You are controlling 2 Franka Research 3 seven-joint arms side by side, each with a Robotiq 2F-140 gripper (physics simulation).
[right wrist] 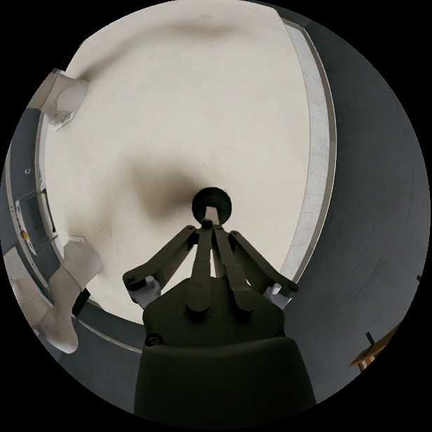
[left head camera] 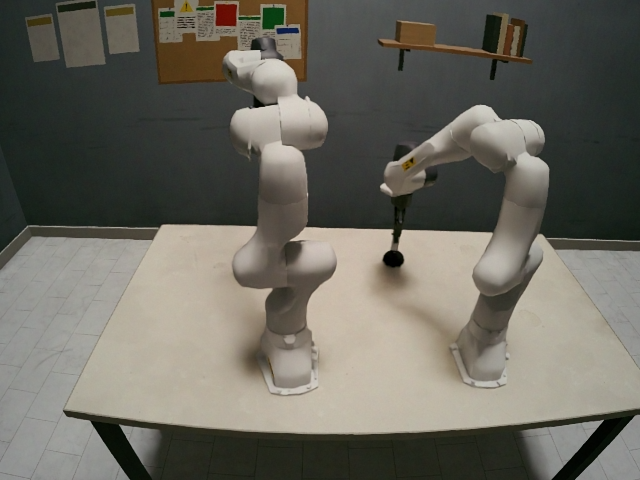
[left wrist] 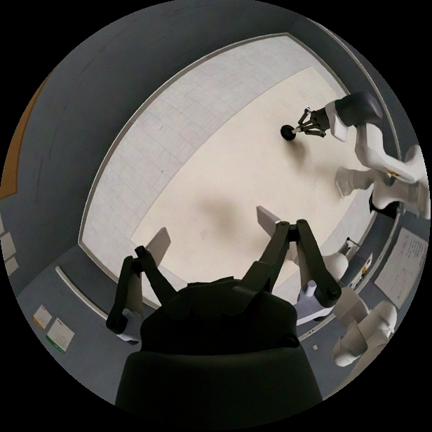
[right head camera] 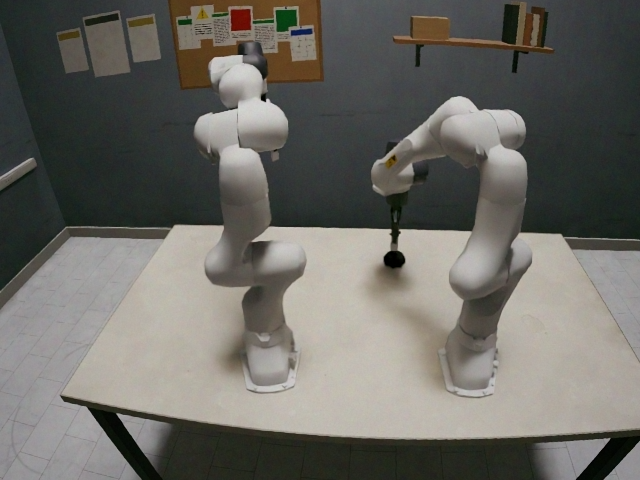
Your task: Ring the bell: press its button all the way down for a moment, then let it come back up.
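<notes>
The bell, a small round black dome [left head camera: 393, 260] [right head camera: 394, 260] [left wrist: 287, 133] [right wrist: 199, 205], stands on the table in the back part, right of the middle in the head views. My right gripper [left head camera: 394, 248] [right head camera: 394, 247] [left wrist: 293, 130] [right wrist: 209, 214] is shut and empty, pointing down with its pale fingertips at the top centre of the bell. The fingertips hide the button, so I cannot tell how far down it is. My left gripper [left wrist: 211, 225] is open and empty, high above the table; in the head views it is mostly hidden behind its own arm.
The table [left head camera: 206, 403] [right head camera: 180, 397] carries both arm bases near its front edge. The left arm stands tall at the left. Behind the table, a wall bears a cork board [left head camera: 180, 67] [right head camera: 196, 72] and a shelf [left head camera: 449, 50] [right head camera: 465, 43] with books and a box.
</notes>
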